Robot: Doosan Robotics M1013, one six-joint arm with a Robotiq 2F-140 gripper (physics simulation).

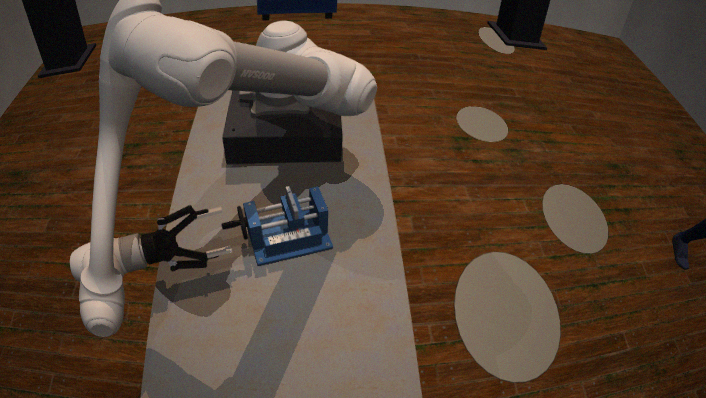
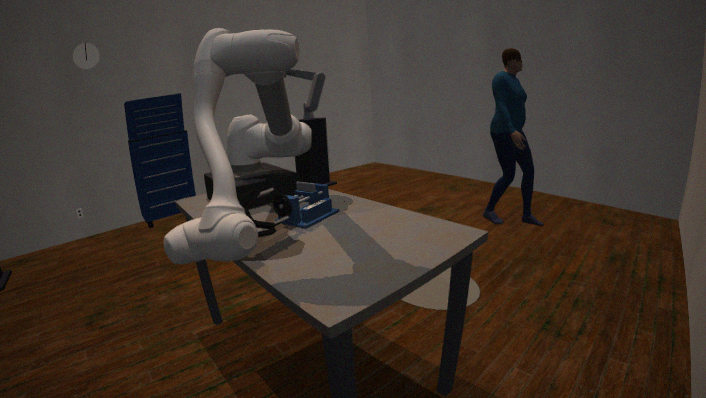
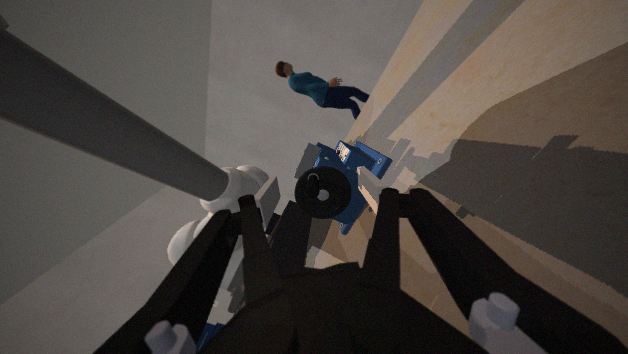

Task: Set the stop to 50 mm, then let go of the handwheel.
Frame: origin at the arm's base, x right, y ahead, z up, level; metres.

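Seen in the pictures: gripper, fingertip midpoint: [image 1: 226, 229] [image 2: 278, 204] [image 3: 317, 182]; arm's base at its link origin: [image 1: 279, 97] [image 2: 245, 173].
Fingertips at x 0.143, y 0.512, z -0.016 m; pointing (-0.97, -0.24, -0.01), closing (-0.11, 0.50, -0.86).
Observation:
Offsets run from my fingertips to a thing's top centre. "pt": to the spot under its first point. Level surfaces: height alone.
The blue stop fixture @(pt dx -0.167, dy +0.014, dz -0.087 m) [image 1: 295, 252] [image 2: 312, 216] [image 3: 359, 167] stands on the table. Its stop @(dx -0.166, dy -0.065, dz +0.026 m) [image 1: 293, 206] [image 2: 306, 186], a blue carriage with a grey plate, sits on the rods, nearer the end plate away from the handwheel. A small red mark shows on the white scale @(pt dx -0.145, dy +0.000, dz -0.042 m) [image 1: 285, 237] [image 3: 343, 151]; the numbers are too small to read. The black handwheel @(pt dx -0.044, dy -0.009, dz +0.009 m) [image 1: 243, 223] [image 2: 281, 206] [image 3: 332, 200] has a crank knob @(dx -0.012, dy -0.014, dz +0.011 m) [image 1: 230, 225] [image 3: 312, 185] pointing toward my gripper. My gripper [image 1: 225, 229] [image 3: 317, 182] is open and empty, its fingertips apart on either side in front of the handwheel, not touching it.
The arm's dark base block [image 1: 282, 147] [image 2: 250, 177] stands behind the fixture on the table @(dz -0.097 m) [image 1: 350, 310] [image 2: 350, 315]. A person [image 2: 511, 110] [image 3: 320, 90] stands away from the table. A blue cabinet [image 2: 160, 155] stands by the wall.

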